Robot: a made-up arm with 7 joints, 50 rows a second.
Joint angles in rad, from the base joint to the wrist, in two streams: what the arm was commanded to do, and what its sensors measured. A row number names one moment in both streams.
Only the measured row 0 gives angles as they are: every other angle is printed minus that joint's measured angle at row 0.
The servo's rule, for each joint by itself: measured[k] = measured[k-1] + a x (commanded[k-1-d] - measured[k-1]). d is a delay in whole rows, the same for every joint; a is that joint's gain. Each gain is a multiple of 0.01, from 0.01 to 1. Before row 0 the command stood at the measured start. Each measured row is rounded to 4 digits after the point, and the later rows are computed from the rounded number. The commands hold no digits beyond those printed.
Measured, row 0:
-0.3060, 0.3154, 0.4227, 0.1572, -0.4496, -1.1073, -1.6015
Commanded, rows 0 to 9:
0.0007, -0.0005, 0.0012, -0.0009, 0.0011, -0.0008, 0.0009
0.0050, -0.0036, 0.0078, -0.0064, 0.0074, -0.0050, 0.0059
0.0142, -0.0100, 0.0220, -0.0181, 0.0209, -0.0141, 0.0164
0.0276, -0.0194, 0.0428, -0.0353, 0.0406, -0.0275, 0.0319
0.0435, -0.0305, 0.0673, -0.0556, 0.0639, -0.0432, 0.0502
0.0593, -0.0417, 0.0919, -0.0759, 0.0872, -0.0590, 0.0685
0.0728, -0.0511, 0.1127, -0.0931, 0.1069, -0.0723, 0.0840
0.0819, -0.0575, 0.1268, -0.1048, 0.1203, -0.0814, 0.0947
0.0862, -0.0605, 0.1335, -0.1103, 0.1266, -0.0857, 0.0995
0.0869, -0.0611, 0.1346, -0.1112, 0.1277, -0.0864, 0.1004
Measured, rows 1 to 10:
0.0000, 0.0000, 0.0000, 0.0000, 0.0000, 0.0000, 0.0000
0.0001, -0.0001, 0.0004, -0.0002, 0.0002, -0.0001, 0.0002
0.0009, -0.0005, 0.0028, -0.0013, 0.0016, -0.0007, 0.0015
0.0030, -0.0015, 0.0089, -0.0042, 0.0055, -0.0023, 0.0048
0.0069, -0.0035, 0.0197, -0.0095, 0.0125, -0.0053, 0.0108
0.0128, -0.0065, 0.0349, -0.0173, 0.0228, -0.0098, 0.0195
0.0202, -0.0104, 0.0531, -0.0273, 0.0357, -0.0157, 0.0303
0.0286, -0.0149, 0.0722, -0.0385, 0.0499, -0.0225, 0.0421
0.0371, -0.0196, 0.0897, -0.0498, 0.0640, -0.0296, 0.0537
0.0450, -0.0241, 0.1037, -0.0601, 0.0765, -0.0363, 0.0638
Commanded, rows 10 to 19:
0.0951, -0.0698, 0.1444, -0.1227, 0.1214, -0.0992, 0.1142
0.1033, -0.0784, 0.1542, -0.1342, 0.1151, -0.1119, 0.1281
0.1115, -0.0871, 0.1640, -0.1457, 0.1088, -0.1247, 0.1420
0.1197, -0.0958, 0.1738, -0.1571, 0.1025, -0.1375, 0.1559
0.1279, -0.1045, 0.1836, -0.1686, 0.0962, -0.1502, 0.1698
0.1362, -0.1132, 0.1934, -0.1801, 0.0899, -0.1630, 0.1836
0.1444, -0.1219, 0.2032, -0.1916, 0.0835, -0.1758, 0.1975
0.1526, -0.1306, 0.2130, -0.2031, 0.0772, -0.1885, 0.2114
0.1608, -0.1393, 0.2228, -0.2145, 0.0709, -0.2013, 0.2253
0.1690, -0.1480, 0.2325, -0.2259, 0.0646, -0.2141, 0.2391
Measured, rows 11 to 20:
0.0517, -0.0282, 0.1136, -0.0688, 0.0867, -0.0423, 0.0719
0.0586, -0.0328, 0.1235, -0.0780, 0.0936, -0.0491, 0.0812
0.0658, -0.0378, 0.1333, -0.0876, 0.0979, -0.0566, 0.0915
0.0731, -0.0432, 0.1431, -0.0975, 0.1001, -0.0648, 0.1026
0.0806, -0.0490, 0.1529, -0.1076, 0.1006, -0.0735, 0.1143
0.0882, -0.0551, 0.1627, -0.1180, 0.0997, -0.0827, 0.1265
0.0959, -0.0615, 0.1725, -0.1286, 0.0977, -0.0923, 0.1391
0.1037, -0.0681, 0.1823, -0.1393, 0.0949, -0.1023, 0.1519
0.1115, -0.0750, 0.1921, -0.1501, 0.0914, -0.1126, 0.1650
0.1194, -0.0821, 0.2019, -0.1610, 0.0873, -0.1232, 0.1783

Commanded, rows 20 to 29:
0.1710, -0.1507, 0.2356, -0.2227, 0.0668, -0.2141, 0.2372
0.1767, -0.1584, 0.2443, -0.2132, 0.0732, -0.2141, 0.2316
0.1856, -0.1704, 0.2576, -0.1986, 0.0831, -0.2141, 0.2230
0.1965, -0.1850, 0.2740, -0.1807, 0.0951, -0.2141, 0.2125
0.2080, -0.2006, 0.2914, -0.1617, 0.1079, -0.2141, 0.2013
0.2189, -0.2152, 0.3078, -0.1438, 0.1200, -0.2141, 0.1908
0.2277, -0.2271, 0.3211, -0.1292, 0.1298, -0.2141, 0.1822
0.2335, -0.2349, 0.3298, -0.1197, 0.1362, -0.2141, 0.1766
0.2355, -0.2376, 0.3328, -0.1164, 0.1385, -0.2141, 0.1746
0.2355, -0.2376, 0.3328, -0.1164, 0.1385, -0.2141, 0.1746
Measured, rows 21 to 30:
0.1273, -0.0893, 0.2117, -0.1720, 0.0828, -0.1341, 0.1917
0.1343, -0.0961, 0.2193, -0.1806, 0.0796, -0.1437, 0.2017
0.1411, -0.1030, 0.2273, -0.1861, 0.0783, -0.1521, 0.2083
0.1482, -0.1104, 0.2370, -0.1882, 0.0793, -0.1595, 0.2115
0.1559, -0.1186, 0.2488, -0.1869, 0.0825, -0.1661, 0.2117
0.1642, -0.1276, 0.2624, -0.1826, 0.0876, -0.1719, 0.2094
0.1730, -0.1372, 0.2769, -0.1760, 0.0941, -0.1770, 0.2053
0.1818, -0.1471, 0.2910, -0.1680, 0.1012, -0.1815, 0.2002
0.1901, -0.1568, 0.3034, -0.1598, 0.1082, -0.1854, 0.1950
0.1974, -0.1657, 0.3128, -0.1524, 0.1143, -0.1888, 0.1905

